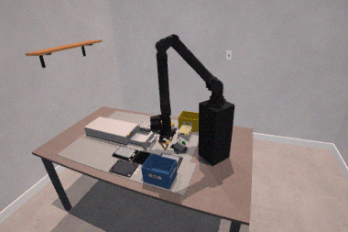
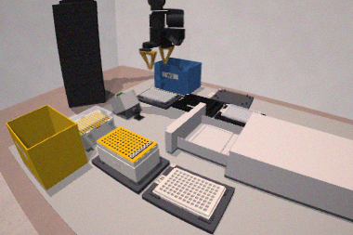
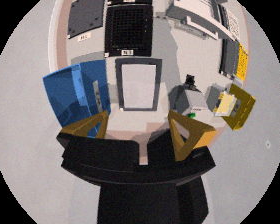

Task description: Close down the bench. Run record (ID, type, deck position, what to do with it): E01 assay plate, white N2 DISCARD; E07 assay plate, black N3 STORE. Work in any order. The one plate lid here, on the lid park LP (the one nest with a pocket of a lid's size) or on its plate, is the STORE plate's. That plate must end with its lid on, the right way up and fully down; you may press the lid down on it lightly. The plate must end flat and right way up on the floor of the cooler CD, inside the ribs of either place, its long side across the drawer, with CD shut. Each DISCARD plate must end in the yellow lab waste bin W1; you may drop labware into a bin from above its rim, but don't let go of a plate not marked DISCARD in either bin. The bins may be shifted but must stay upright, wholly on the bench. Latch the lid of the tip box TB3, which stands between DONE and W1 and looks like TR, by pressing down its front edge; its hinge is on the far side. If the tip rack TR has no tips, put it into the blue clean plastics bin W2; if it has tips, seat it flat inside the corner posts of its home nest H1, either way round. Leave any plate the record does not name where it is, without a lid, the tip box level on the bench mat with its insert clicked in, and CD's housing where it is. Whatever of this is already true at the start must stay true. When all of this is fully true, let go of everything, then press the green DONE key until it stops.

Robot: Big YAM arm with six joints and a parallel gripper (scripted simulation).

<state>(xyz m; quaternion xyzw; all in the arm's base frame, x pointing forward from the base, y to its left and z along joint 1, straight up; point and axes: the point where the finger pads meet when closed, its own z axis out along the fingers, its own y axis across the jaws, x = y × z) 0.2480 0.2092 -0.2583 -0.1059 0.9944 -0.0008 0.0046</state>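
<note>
Now: hand 13 cm above the plate lid. From my hand the other things lie so: DONE key block: 16 cm to the right, 9 cm below, 1 cm behind; dark lid park nest: 14 cm below; blue bin W2: 15 cm to the left, 11 cm below, 4 cm behind.
</note>
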